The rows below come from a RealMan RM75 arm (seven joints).
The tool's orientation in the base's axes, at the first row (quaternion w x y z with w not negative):
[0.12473, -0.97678, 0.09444, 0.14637]
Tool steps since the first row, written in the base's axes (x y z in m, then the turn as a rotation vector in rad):
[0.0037, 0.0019, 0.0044, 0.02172, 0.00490, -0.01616]
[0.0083, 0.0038, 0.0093, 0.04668, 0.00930, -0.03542]
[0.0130, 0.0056, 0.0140, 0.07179, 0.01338, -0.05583]
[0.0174, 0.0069, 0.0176, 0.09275, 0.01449, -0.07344]
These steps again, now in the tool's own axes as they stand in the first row. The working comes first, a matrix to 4 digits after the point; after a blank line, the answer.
The tool's axes in the first row as the columns of a matrix, in the base's axes (used below as rounded here):
[0.9393, -0.2210, -0.2624]
[-0.1480, -0.9510, 0.2713]
[-0.3095, -0.2160, -0.9260]

[0.0018, -0.0036, -0.0045, 0.02468, -0.00597, 0.01059]
[0.0044, -0.0075, -0.0098, 0.05343, -0.01151, 0.02307]
[0.0070, -0.0112, -0.0149, 0.08273, -0.01653, 0.03649]
[0.0099, -0.0142, -0.0190, 0.10771, -0.01841, 0.04760]

